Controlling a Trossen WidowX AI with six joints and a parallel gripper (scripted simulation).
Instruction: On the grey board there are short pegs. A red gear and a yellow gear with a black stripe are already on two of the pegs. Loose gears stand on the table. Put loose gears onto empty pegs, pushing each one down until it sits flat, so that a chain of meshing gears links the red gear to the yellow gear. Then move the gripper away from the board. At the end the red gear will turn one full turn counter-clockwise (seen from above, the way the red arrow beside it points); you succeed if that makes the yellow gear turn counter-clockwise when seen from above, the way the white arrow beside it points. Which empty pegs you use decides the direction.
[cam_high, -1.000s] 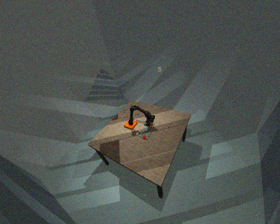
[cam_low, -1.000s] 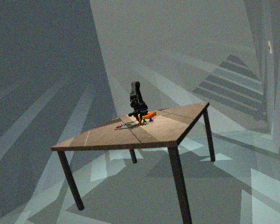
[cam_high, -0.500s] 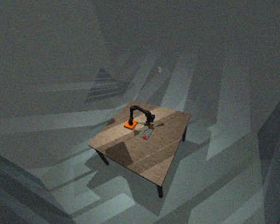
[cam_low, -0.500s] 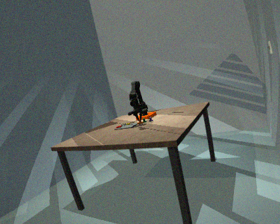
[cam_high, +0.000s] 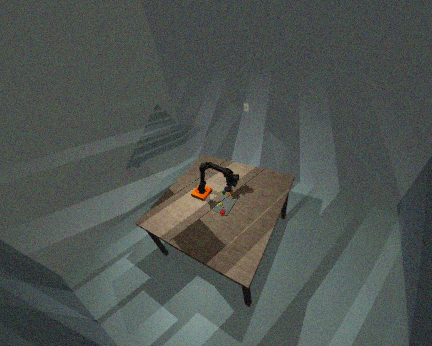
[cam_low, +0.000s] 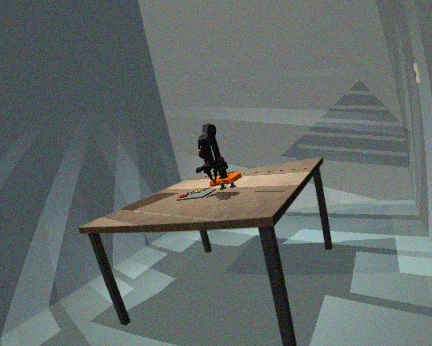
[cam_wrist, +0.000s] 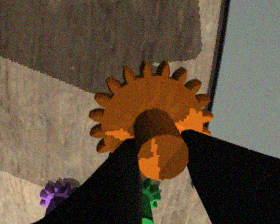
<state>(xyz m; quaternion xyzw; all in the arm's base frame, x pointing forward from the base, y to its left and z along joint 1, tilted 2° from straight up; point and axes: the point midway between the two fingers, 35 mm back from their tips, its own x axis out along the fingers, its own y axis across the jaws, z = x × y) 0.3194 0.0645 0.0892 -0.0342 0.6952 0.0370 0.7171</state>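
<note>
The yellow gear is 6 cm behind my gripper tip, 16 cm to the right of it and 6 cm below it. Round my gripper tip: green gear (9 cm behind, 1 cm to the left, 6 cm below); orange gear (1 cm below); purple gear (9 cm behind, 8 cm to the left, 6 cm below).
</note>
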